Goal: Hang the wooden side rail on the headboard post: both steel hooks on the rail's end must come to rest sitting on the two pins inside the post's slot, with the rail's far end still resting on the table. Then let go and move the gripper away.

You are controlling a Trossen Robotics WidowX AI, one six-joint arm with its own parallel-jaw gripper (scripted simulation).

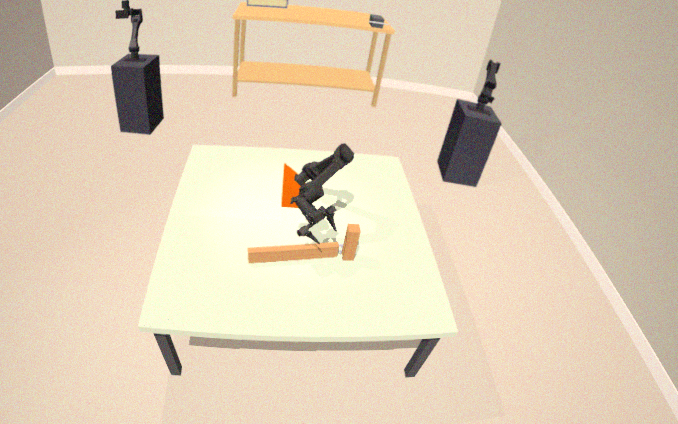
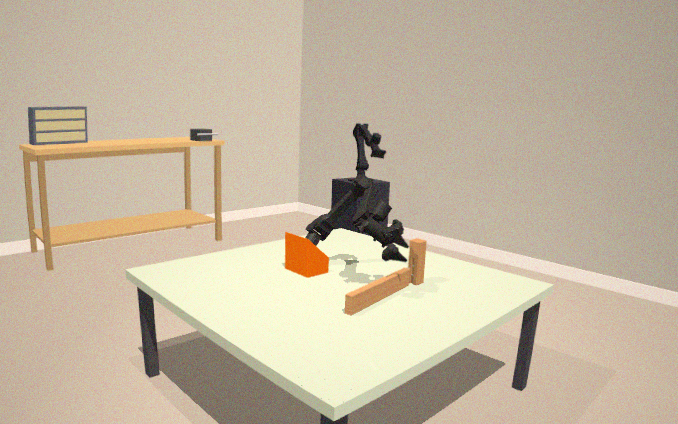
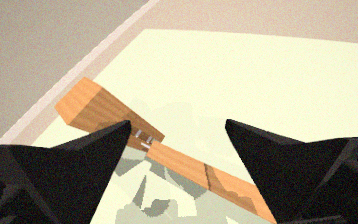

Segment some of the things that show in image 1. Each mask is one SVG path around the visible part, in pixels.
A wooden side rail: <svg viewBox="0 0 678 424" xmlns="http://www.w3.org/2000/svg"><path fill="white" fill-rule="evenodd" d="M343 244L330 242L320 243L320 245L247 248L248 262L253 264L298 259L337 257L338 253L342 253L339 247L343 248Z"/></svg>
